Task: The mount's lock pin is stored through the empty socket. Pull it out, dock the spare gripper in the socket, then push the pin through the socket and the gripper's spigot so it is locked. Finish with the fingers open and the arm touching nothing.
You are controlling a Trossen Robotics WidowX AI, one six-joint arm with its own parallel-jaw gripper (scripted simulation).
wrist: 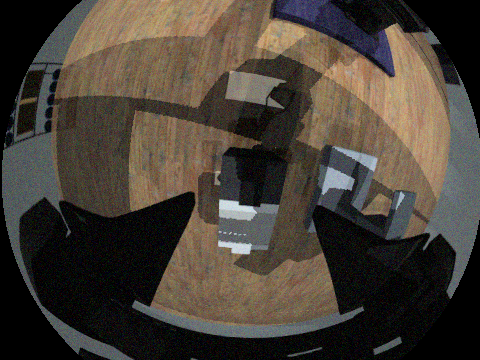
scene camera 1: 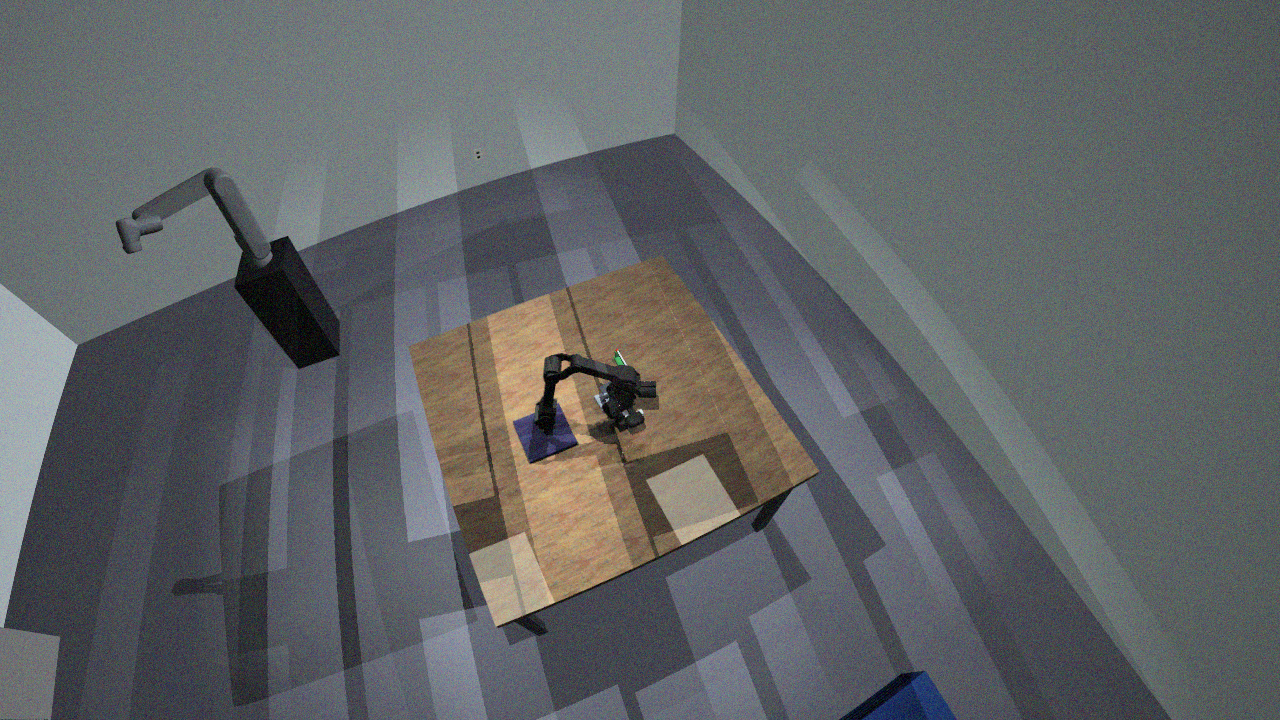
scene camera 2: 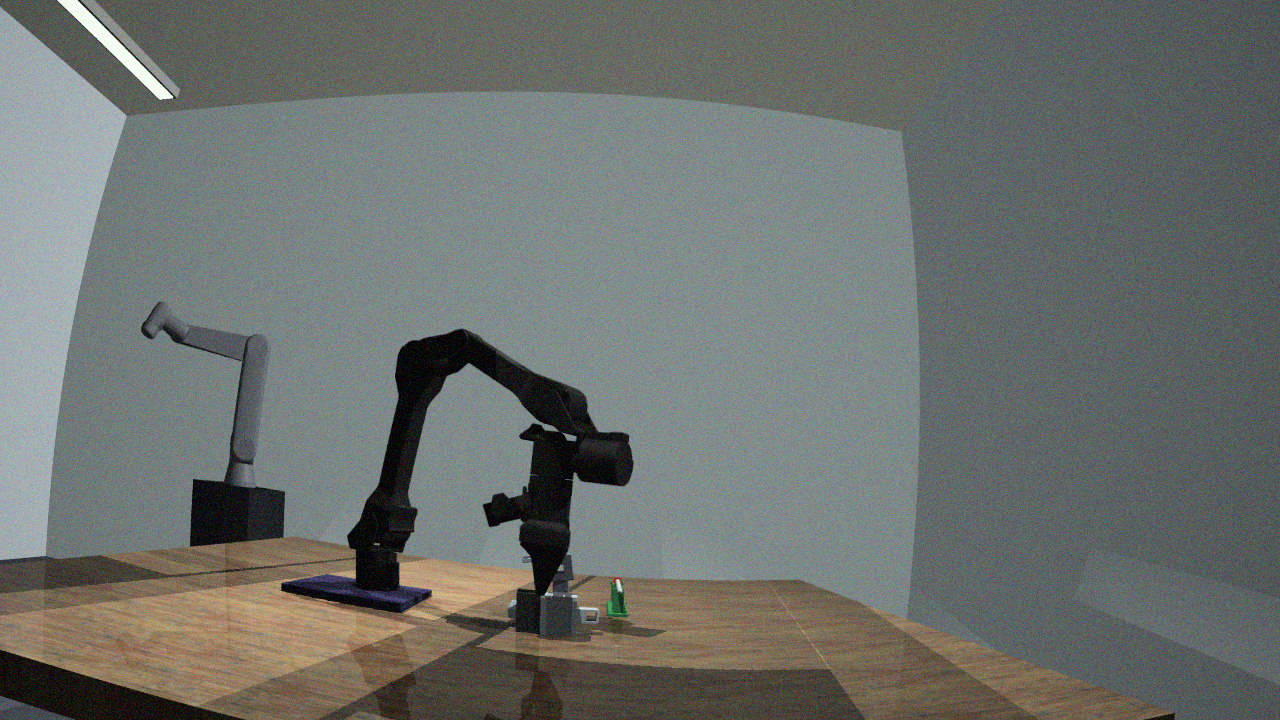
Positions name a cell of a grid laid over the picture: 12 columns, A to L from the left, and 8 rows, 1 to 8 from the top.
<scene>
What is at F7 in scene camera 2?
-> My gripper.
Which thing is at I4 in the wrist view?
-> A mount.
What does my gripper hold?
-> Nothing.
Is my gripper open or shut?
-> Open.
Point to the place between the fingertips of my gripper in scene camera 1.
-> F5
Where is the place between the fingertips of my gripper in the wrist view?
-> G5
</scene>
